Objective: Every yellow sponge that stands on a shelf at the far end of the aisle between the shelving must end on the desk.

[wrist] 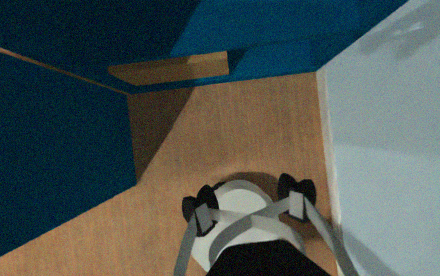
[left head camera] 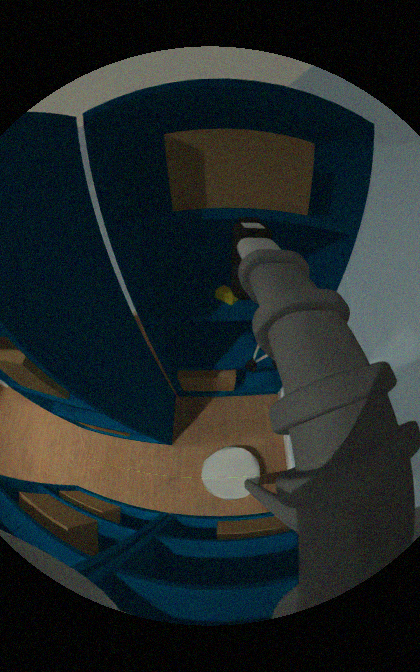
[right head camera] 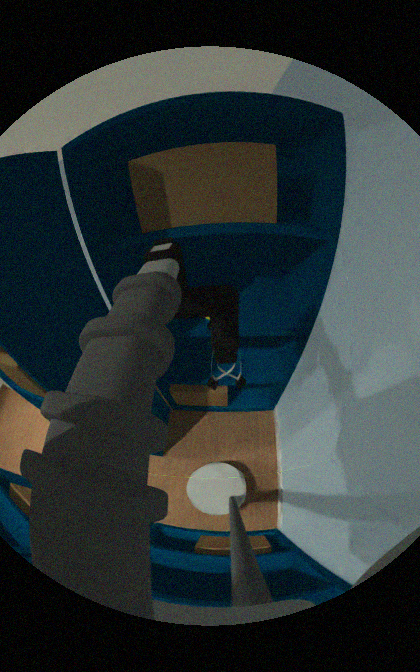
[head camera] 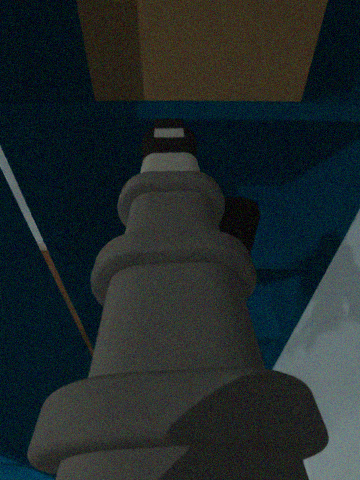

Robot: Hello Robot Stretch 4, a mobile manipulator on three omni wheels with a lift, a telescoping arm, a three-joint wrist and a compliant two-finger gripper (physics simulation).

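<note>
A yellow sponge stands on a blue shelf of the far shelving. It shows just left of the dark wrist in the left head view, and a small part of it shows past the wrist in the right head view. The sponge does not show in the head or wrist view. My gripper is open, with a gap between the fingertips and nothing held. It points down, with its fingertips lower than the sponge in the right head view. The desk cannot be made out.
A large brown box stands on the shelf above. A low box sits at the bottom. A pale wall is on the right, a dark blue panel on the left.
</note>
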